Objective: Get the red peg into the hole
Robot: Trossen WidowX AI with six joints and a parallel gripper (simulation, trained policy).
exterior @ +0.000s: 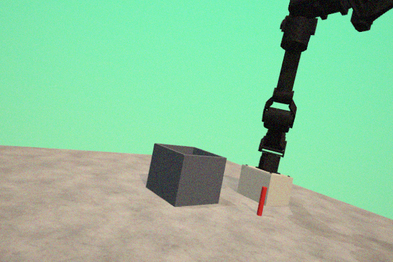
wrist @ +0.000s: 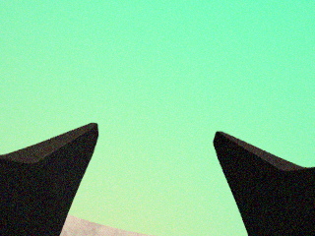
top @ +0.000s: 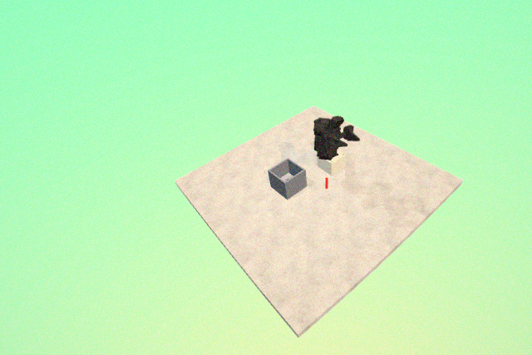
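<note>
The red peg lies 70 mm behind my gripper tip, 300 mm to the right of it and 510 mm below it.
</note>
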